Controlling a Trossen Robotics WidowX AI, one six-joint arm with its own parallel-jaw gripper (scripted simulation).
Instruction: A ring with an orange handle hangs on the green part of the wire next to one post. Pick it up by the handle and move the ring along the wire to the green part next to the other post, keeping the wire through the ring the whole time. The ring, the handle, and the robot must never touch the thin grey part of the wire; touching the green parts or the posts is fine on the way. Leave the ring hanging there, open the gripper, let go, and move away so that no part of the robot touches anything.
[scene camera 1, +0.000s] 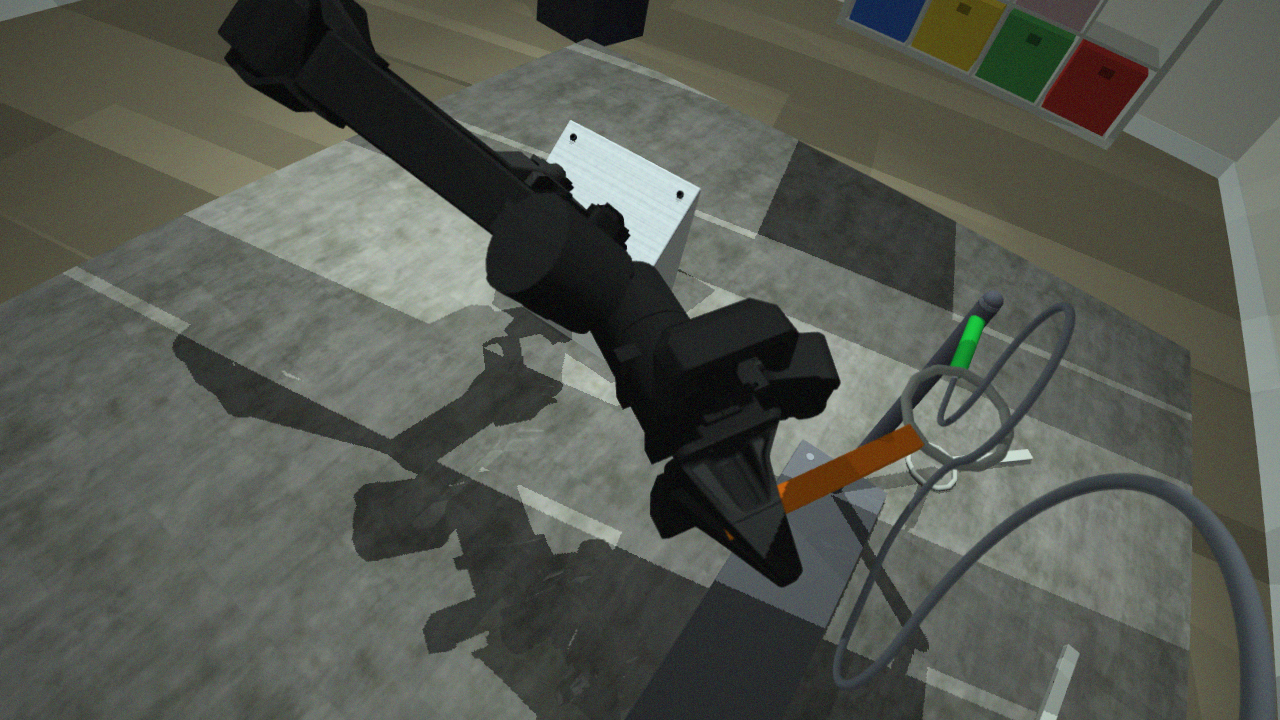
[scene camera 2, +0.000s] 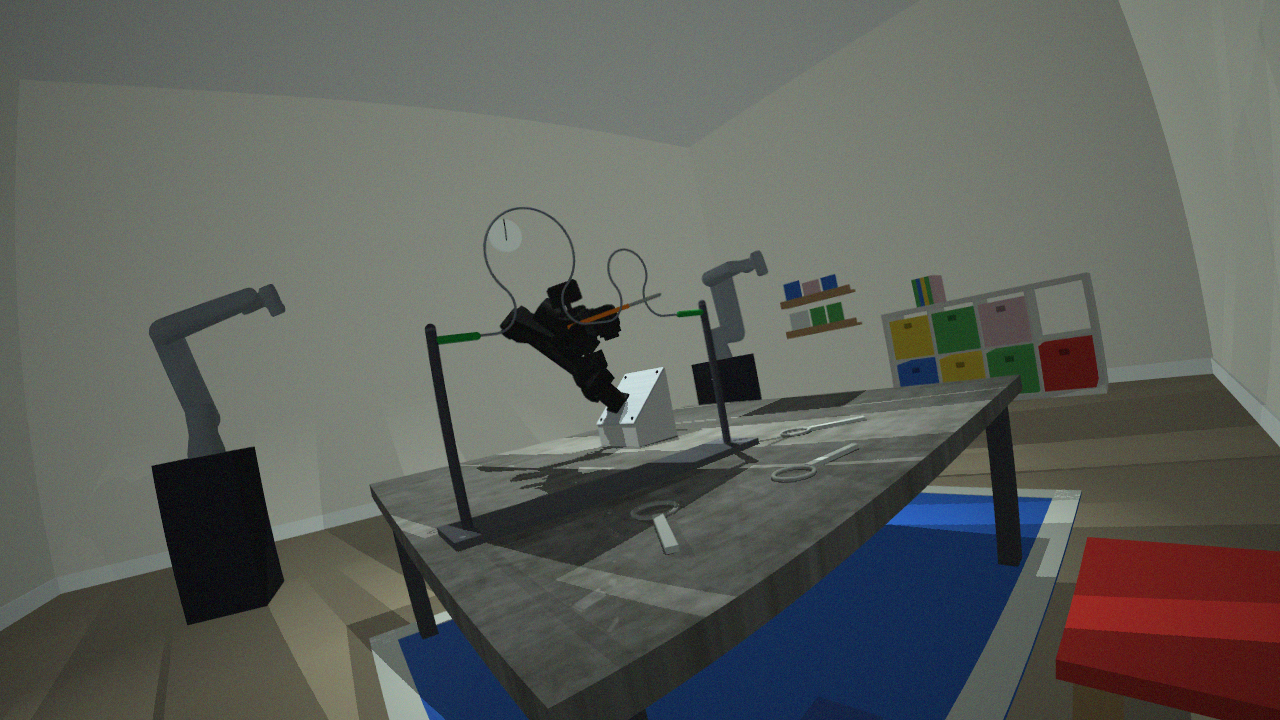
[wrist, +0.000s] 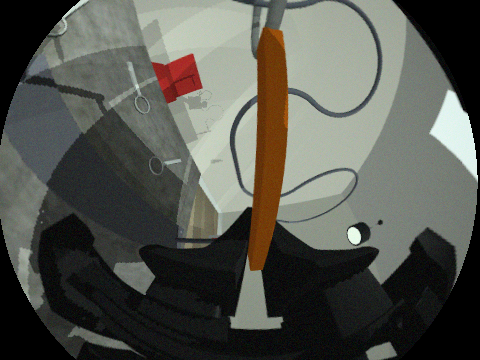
Labels:
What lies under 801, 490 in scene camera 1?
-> A ring.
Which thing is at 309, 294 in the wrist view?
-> My gripper.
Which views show my gripper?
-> Scene camera 1, scene camera 2 and the wrist view: all of them.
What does my gripper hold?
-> A ring.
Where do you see my gripper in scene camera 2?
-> At 575, 322

